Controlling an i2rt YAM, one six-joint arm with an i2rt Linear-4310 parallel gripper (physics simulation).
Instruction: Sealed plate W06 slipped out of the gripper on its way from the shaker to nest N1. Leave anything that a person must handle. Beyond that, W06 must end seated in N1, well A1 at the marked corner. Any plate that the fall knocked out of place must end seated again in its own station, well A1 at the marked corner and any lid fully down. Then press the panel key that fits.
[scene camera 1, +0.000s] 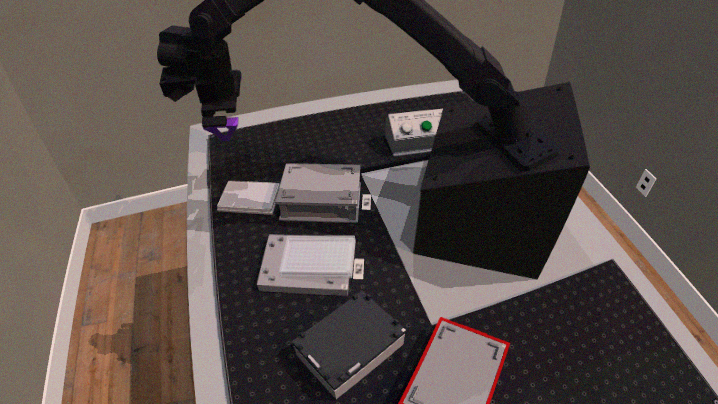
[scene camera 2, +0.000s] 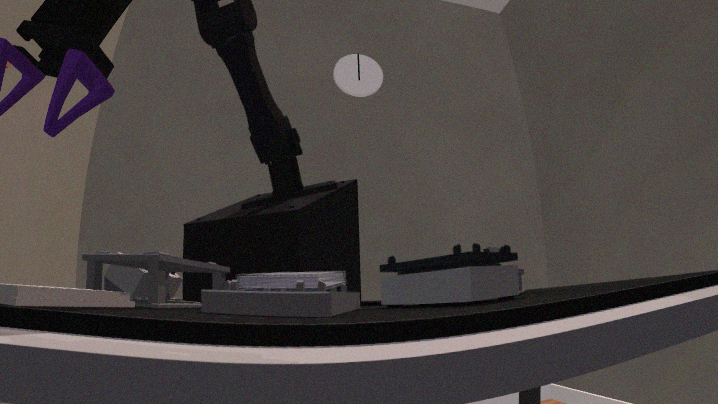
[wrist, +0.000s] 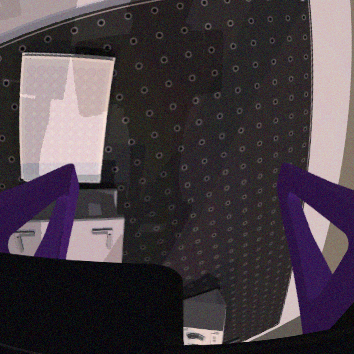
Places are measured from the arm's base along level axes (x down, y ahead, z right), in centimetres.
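Pixels of known places: gripper, fingertip midpoint: (scene camera 1: 227, 121) (scene camera 2: 18, 124) (wrist: 177, 174); arm's base, origin of the base link: (scene camera 1: 515, 137) (scene camera 2: 289, 196).
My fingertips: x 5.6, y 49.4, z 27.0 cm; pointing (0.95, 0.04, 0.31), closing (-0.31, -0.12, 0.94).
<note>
For each thing: its top centre in the pictures, then the offset to it from my fingertips. "spot": a spot on its surface instead.
- N1, middle of its top: (wrist: 68, 280) (scene camera 2: 160, 257) (scene camera 1: 319, 180) dx +10.8, dy -16.8, dz -11.2 cm
- clear-white plate, middle of its top: (scene camera 2: 296, 268) (scene camera 1: 317, 251) dx +11.9, dy -13.3, dz -28.6 cm
- block N2, middle of its top: (scene camera 2: 290, 282) (scene camera 1: 304, 256) dx +13.6, dy -10.9, dz -27.9 cm
- key panel, middle of its top: (scene camera 2: 148, 258) (scene camera 1: 433, 113) dx +8.3, dy -47.6, dz +3.5 cm
- white key, middle of its top: (wrist: 197, 342) (scene camera 1: 406, 124) dx +9.2, dy -40.1, dz +1.5 cm
- green key, middle of its top: (scene camera 1: 426, 122) dx +9.2, dy -45.1, dz +1.3 cm
- dark-topped shaker, surface spot: (scene camera 2: 446, 286) spot: dx +14.5, dy -9.1, dz -44.1 cm
- red-edged grey station, middle of its top: (scene camera 1: 458, 371) dx +12.1, dy -28.9, dz -56.5 cm
A white plate, apparently W06 (scene camera 1: 246, 195) (scene camera 2: 65, 296) (wrist: 65, 117), lies flat on the mat close beside the raised grey stand N1 (scene camera 1: 321, 184) (scene camera 2: 155, 258) (wrist: 95, 240). N1's top is bare between its corner brackets. A clear-white plate (scene camera 1: 316, 255) (scene camera 2: 291, 280) lies on block N2 (scene camera 1: 301, 286) (scene camera 2: 266, 303), shifted towards the label side, with several corner posts outside its edge. My gripper (scene camera 1: 220, 129) (scene camera 2: 25, 124) (wrist: 177, 174) is open and empty, high above the far end of the bench; in the wrist view W06 is left of the gap between the fingers. Well A1 is too small to tell.
The key panel (scene camera 1: 412, 145) (wrist: 203, 336) has a white key (scene camera 1: 406, 128) and a green key (scene camera 1: 426, 125). A dark-topped shaker (scene camera 1: 351, 336) (scene camera 2: 446, 286) stands beyond N2. A red-edged grey station (scene camera 1: 456, 369) is beside it. The black arm pedestal (scene camera 1: 497, 216) (scene camera 2: 271, 251) stands behind.
</note>
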